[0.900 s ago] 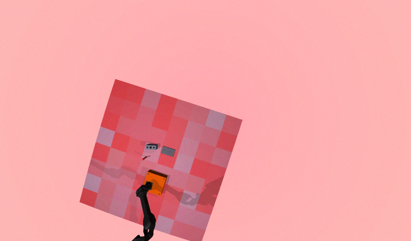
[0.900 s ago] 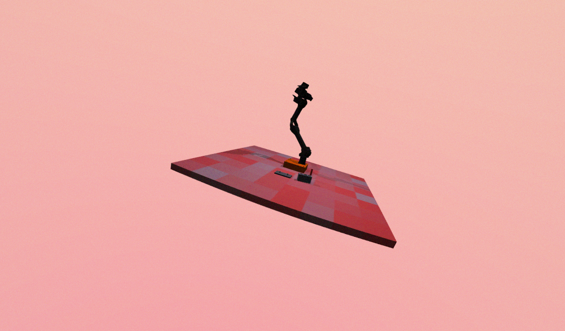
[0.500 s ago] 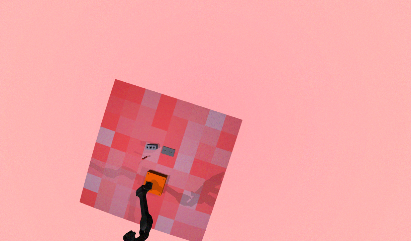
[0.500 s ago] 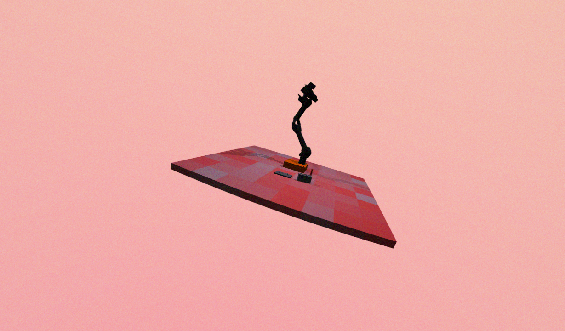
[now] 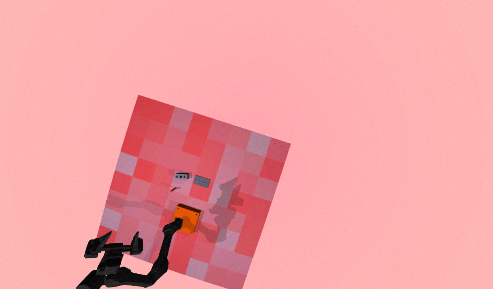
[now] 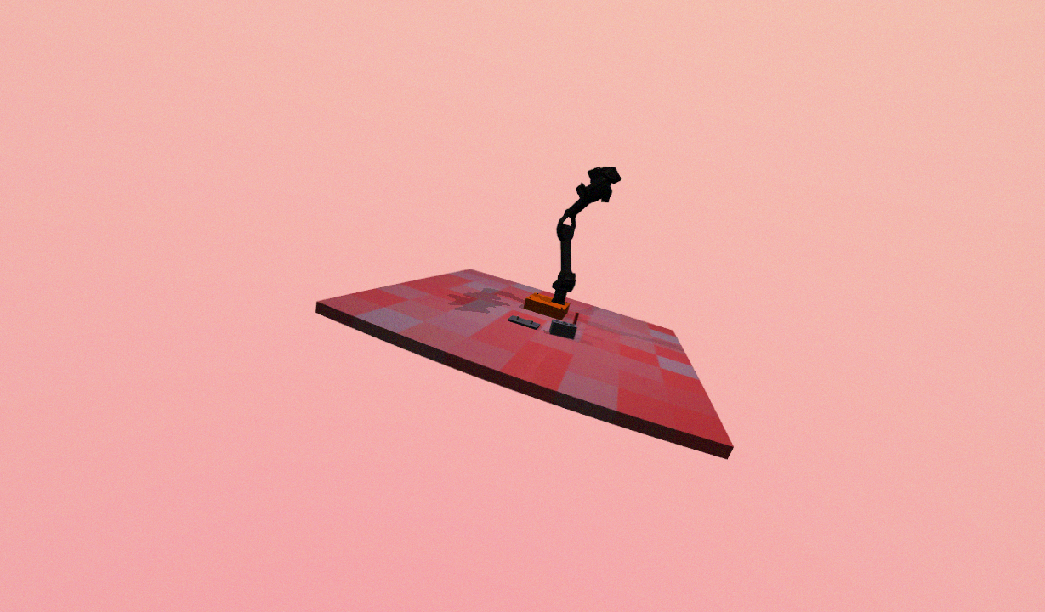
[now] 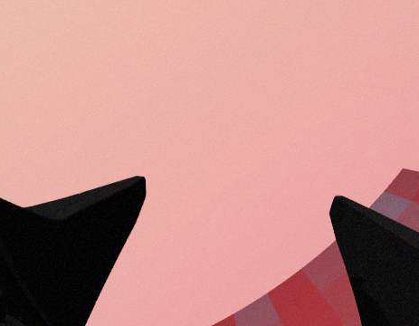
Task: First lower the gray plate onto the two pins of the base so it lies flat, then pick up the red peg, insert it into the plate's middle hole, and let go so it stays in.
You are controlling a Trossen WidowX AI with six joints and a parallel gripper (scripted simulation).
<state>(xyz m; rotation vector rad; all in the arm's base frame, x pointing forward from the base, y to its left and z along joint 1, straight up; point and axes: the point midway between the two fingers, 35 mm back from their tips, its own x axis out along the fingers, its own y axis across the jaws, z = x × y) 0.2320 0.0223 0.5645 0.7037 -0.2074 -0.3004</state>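
My gripper tip is now 580 mm above the gray plate, 90 mm short of it and 50 mm to the right of it. From my gripper tip the other things lie so: base: 610 mm below, 100 mm to the right, 80 mm ahead; red peg: 580 mm below, 90 mm to the left, 30 mm behind.
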